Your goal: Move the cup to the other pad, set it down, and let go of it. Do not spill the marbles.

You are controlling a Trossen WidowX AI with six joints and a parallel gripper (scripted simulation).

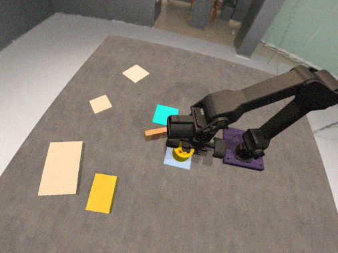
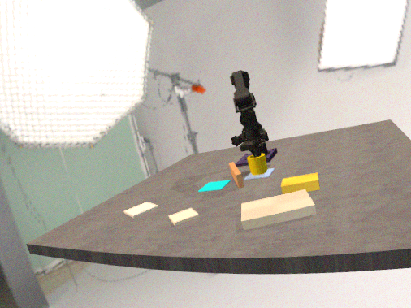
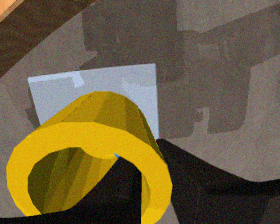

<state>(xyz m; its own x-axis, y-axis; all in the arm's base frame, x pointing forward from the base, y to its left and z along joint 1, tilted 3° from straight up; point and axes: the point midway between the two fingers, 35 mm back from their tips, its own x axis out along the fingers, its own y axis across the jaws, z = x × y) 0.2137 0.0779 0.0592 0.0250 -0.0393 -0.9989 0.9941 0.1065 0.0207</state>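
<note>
Right now my gripper tip is 140 mm short of the cyan pad, 140 mm to the left of it and 50 mm above it. From my gripper tip the other things lie so: large cream block 400 mm ahead, 200 mm to the left, 30 mm below; yellow cup 20 mm ahead; orange bar 80 mm ahead, 70 mm to the right, 20 mm below.
</note>
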